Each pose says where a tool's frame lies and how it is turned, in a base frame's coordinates. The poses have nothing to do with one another.
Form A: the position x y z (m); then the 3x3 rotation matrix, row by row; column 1 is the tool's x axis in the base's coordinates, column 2 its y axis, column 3 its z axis. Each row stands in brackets.
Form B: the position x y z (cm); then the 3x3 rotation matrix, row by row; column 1 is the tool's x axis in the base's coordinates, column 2 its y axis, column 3 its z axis. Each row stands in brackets. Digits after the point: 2 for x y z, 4 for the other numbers.
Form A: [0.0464, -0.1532, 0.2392], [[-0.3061, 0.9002, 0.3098], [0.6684, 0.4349, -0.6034], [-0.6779, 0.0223, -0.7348]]
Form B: [4.64, -15.32, 23.92], [[-0.3061, 0.9002, 0.3098], [0.6684, 0.4349, -0.6034], [-0.6779, 0.0223, -0.7348]]
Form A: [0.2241, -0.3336, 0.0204], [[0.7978, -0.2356, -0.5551], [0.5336, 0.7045, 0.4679], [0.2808, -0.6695, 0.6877]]
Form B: [22.41, -33.36, 2.04], [[0.7978, -0.2356, -0.5551], [0.5336, 0.7045, 0.4679], [0.2808, -0.6695, 0.6877]]
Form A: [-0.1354, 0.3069, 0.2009], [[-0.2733, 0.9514, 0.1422], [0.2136, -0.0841, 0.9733], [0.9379, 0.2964, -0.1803]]
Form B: [-13.54, 30.69, 20.09], [[-0.2733, 0.9514, 0.1422], [0.2136, -0.0841, 0.9733], [0.9379, 0.2964, -0.1803]]
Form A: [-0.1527, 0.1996, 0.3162], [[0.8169, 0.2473, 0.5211], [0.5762, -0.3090, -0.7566], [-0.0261, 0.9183, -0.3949]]
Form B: [-15.27, 19.96, 31.62], [[0.8169, 0.2473, 0.5211], [0.5762, -0.3090, -0.7566], [-0.0261, 0.9183, -0.3949]]
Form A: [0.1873, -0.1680, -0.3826], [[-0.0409, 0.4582, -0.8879], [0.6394, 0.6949, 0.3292], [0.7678, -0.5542, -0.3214]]
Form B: [18.73, -16.80, -38.26], [[-0.0409, 0.4582, -0.8879], [0.6394, 0.6949, 0.3292], [0.7678, -0.5542, -0.3214]]
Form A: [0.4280, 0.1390, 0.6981], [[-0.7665, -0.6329, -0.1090], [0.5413, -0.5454, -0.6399], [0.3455, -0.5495, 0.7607]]
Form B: [42.80, 13.90, 69.81], [[-0.7665, -0.6329, -0.1090], [0.5413, -0.5454, -0.6399], [0.3455, -0.5495, 0.7607]]
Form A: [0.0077, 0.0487, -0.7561], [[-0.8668, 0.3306, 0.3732], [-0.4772, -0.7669, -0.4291], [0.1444, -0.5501, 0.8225]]
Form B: [0.77, 4.87, -75.61], [[-0.8668, 0.3306, 0.3732], [-0.4772, -0.7669, -0.4291], [0.1444, -0.5501, 0.8225]]
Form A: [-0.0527, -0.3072, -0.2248], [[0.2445, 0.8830, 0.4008], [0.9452, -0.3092, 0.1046], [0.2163, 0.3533, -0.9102]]
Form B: [-5.27, -30.72, -22.48], [[0.2445, 0.8830, 0.4008], [0.9452, -0.3092, 0.1046], [0.2163, 0.3533, -0.9102]]
